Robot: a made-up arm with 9 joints. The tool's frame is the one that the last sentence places.
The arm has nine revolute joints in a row. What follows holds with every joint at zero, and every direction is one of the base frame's. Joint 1 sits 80 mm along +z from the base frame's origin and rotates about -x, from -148.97 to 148.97 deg. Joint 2 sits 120 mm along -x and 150 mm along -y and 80 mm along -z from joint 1 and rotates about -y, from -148.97 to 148.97 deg. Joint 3 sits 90 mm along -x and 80 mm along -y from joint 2 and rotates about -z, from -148.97 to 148.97 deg. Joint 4 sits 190 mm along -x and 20 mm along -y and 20 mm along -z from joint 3 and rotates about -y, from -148.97 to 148.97 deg. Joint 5 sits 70 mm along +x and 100 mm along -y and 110 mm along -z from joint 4 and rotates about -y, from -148.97 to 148.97 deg. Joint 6 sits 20 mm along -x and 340 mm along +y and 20 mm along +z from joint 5 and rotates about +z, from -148.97 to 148.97 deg. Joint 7 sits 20 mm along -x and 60 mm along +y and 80 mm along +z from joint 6 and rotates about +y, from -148.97 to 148.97 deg. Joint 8 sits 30 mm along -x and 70 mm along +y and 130 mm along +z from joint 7 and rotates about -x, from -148.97 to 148.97 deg. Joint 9 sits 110 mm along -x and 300 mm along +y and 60 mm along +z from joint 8 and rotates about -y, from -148.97 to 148.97 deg. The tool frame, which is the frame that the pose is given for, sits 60 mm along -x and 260 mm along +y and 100 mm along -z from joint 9; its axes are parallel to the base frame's.
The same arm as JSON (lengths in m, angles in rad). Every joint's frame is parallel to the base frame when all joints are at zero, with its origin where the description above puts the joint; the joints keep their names.
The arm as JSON. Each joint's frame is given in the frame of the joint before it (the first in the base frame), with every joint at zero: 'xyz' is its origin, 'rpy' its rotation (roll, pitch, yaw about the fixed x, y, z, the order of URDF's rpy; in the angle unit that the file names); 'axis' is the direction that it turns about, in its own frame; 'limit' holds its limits. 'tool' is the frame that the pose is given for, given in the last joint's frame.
{"units": {"length": "m", "angle": "rad"}, "joints": [{"name": "joint 1", "type": "revolute", "origin": {"xyz": [0.0, 0.0, 0.08], "rpy": [0.0, 0.0, 0.0]}, "axis": "-x", "limit": {"lower": -2.6, "upper": 2.6}}, {"name": "joint 2", "type": "revolute", "origin": {"xyz": [-0.12, -0.15, -0.08], "rpy": [0.0, 0.0, 0.0]}, "axis": "-y", "limit": {"lower": -2.6, "upper": 2.6}}, {"name": "joint 3", "type": "revolute", "origin": {"xyz": [-0.09, -0.08, 0.0], "rpy": [0.0, 0.0, 0.0]}, "axis": "-z", "limit": {"lower": -2.6, "upper": 2.6}}, {"name": "joint 4", "type": "revolute", "origin": {"xyz": [-0.19, -0.02, -0.02], "rpy": [0.0, 0.0, 0.0]}, "axis": "-y", "limit": {"lower": -2.6, "upper": 2.6}}, {"name": "joint 5", "type": "revolute", "origin": {"xyz": [0.07, -0.1, -0.11], "rpy": [0.0, 0.0, 0.0]}, "axis": "-y", "limit": {"lower": -2.6, "upper": 2.6}}, {"name": "joint 6", "type": "revolute", "origin": {"xyz": [-0.02, 0.34, 0.02], "rpy": [0.0, 0.0, 0.0]}, "axis": "+z", "limit": {"lower": -2.6, "upper": 2.6}}, {"name": "joint 7", "type": "revolute", "origin": {"xyz": [-0.02, 0.06, 0.08], "rpy": [0.0, 0.0, 0.0]}, "axis": "+y", "limit": {"lower": -2.6, "upper": 2.6}}, {"name": "joint 8", "type": "revolute", "origin": {"xyz": [-0.03, 0.07, 0.13], "rpy": [0.0, 0.0, 0.0]}, "axis": "-x", "limit": {"lower": -2.6, "upper": 2.6}}, {"name": "joint 9", "type": "revolute", "origin": {"xyz": [-0.11, 0.3, 0.06], "rpy": [0.0, 0.0, 0.0]}, "axis": "-y", "limit": {"lower": -2.6, "upper": 2.6}}], "tool": {"origin": {"xyz": [-0.06, 0.26, -0.1], "rpy": [0.0, 0.0, 0.0]}}}
